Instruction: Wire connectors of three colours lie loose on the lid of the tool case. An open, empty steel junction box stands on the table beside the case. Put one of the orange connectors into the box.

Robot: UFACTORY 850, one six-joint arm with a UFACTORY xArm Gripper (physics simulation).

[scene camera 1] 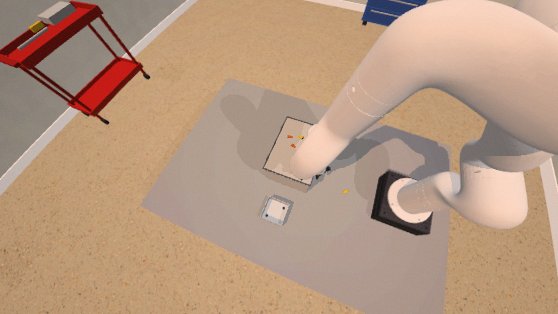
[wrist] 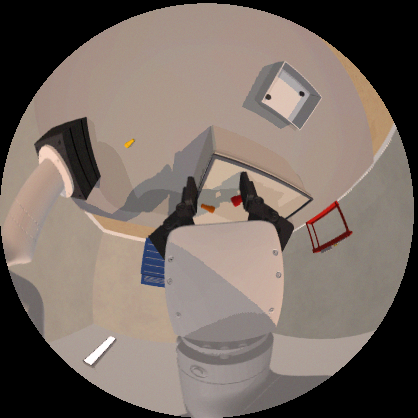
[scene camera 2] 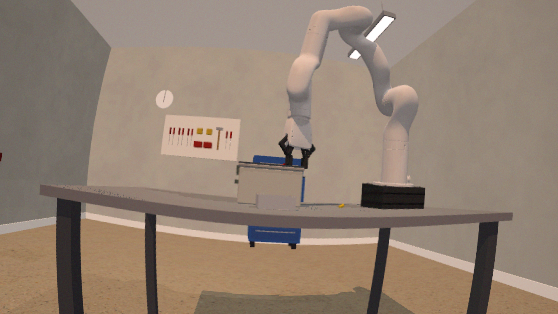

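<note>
The tool case (scene camera 1: 278,157) (scene camera 2: 270,184) (wrist: 285,196) bears loose connectors on its pale lid. My gripper (scene camera 2: 297,164) (wrist: 217,180) is open, its fingers pointing down low at the lid. In the wrist view an orange connector (wrist: 208,208) lies on the lid, in line with the gap between the fingers, and a red connector (wrist: 236,200) lies close to the right-hand finger. Two other orange connectors (scene camera 1: 290,136) (scene camera 1: 293,146) and a yellow one (scene camera 1: 301,137) lie farther back on the lid. The junction box (scene camera 1: 276,210) (scene camera 2: 276,201) (wrist: 309,112) stands open and empty beside the case.
Another yellow connector (scene camera 1: 345,191) (scene camera 2: 342,205) (wrist: 130,143) lies on the table between the case and the black robot base (scene camera 1: 378,205) (scene camera 2: 393,196) (wrist: 82,165). The arm hides part of the lid in the first scene view. A red cart (scene camera 1: 107,85) stands away from the table.
</note>
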